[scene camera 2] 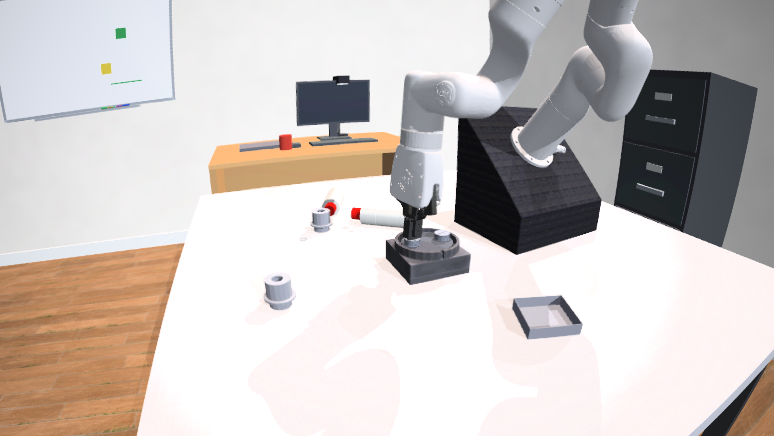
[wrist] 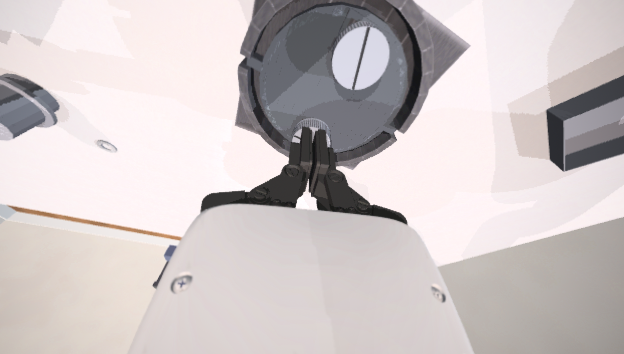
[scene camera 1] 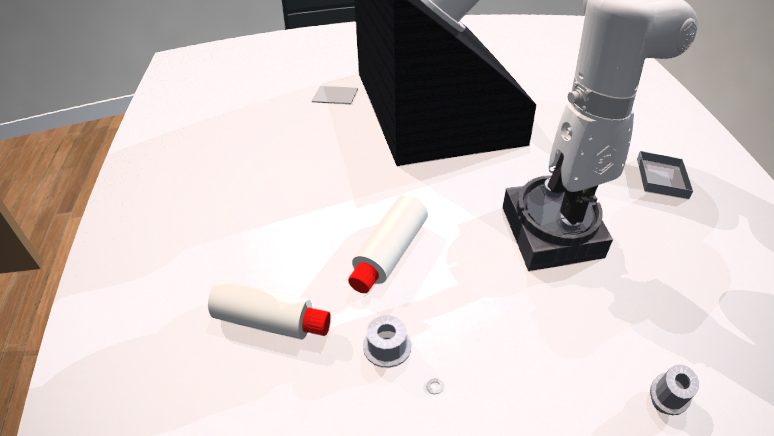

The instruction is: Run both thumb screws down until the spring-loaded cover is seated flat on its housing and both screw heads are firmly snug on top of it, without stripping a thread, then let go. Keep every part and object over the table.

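Places are measured from the arm's base along level axes (x ahead, y right, z down), in millimetres.
Where they show: gripper, fingertip midpoint: (scene camera 2: 411, 237) (wrist: 310, 143) (scene camera 1: 571, 217); arm's base, link origin: (scene camera 2: 531, 147) (scene camera 1: 433, 8).
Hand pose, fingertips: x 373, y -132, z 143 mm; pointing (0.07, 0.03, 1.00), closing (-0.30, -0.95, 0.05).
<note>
Each offset is from my fingertips to the top centre of the thing. "spot": to the spot under its first point.
The black square housing @[dx -32, dy +1, dz +8 mm] (scene camera 1: 568, 254) (scene camera 2: 441, 268) (wrist: 450, 47) stands on the table with a round rim. Inside the rim lies the grey cover @[dx -32, dy +1, dz +11 mm] (scene camera 1: 541, 208) (wrist: 295, 87); whether it is flat is hard to tell. One slotted screw head @[spot: dx -59, dy -10, dz -1 mm] (scene camera 2: 442, 235) (wrist: 361, 57) is uncovered and looks larger in the wrist view, with its side showing above the cover. The other screw head @[spot: dx +6, dy -14, dz +5 mm] (scene camera 2: 411, 243) (wrist: 312, 122) is partly hidden by the fingers. My gripper (scene camera 1: 574, 217) (scene camera 2: 412, 237) (wrist: 310, 143) points down, shut with its fingertips together, on or just above this second head, holding nothing.
Two white bottles @[dx -14, dy +246, dz +14 mm] (scene camera 1: 394, 232) @[dx +81, dy +397, dz +14 mm] (scene camera 1: 257, 311) with red caps lie left of the housing. Two grey flanged bushings @[dx +135, dy +259, dz +14 mm] (scene camera 1: 386, 346) @[dx +256, dy -69, dz +14 mm] (scene camera 1: 674, 389) and a small ring @[dx +186, dy +208, dz +62 mm] (scene camera 1: 428, 388) are nearer the front. A shallow tray @[dx -134, dy -256, dz +44 mm] (scene camera 1: 665, 191) (scene camera 2: 555, 331) and the black robot stand (scene camera 1: 449, 113) (scene camera 2: 519, 205) flank the housing.
</note>
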